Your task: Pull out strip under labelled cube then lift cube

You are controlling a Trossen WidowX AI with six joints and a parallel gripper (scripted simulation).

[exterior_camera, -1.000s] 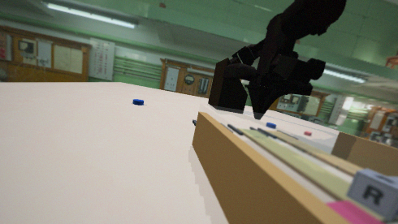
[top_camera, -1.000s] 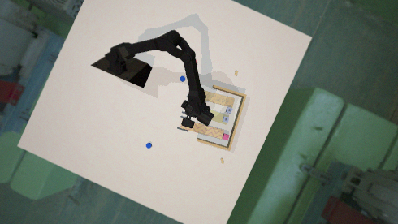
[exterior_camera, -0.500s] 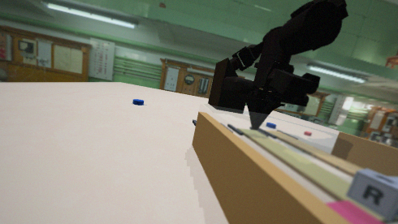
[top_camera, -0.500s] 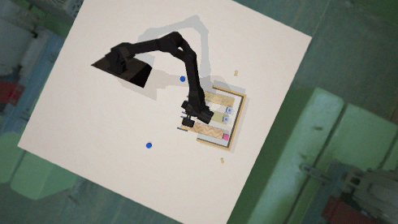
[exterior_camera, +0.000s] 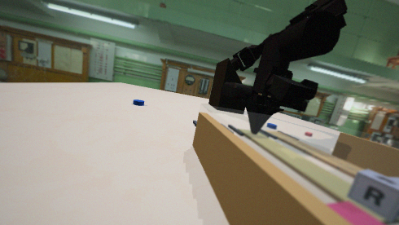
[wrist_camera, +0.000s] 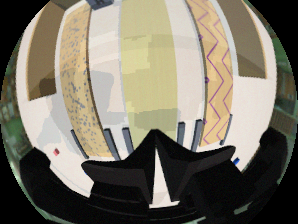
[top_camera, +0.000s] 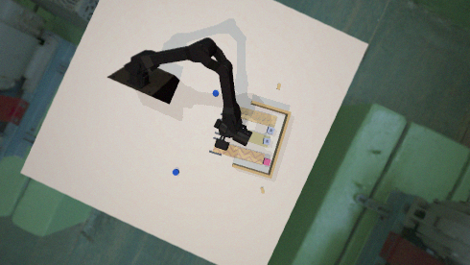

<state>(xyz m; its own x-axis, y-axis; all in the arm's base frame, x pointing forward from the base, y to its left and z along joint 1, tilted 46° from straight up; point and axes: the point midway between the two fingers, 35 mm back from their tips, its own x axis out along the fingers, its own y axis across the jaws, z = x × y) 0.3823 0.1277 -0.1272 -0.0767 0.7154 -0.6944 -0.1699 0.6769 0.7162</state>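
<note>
My gripper tip is 9 cm short of the yellow strip and 2 cm to the right of it.
</note>
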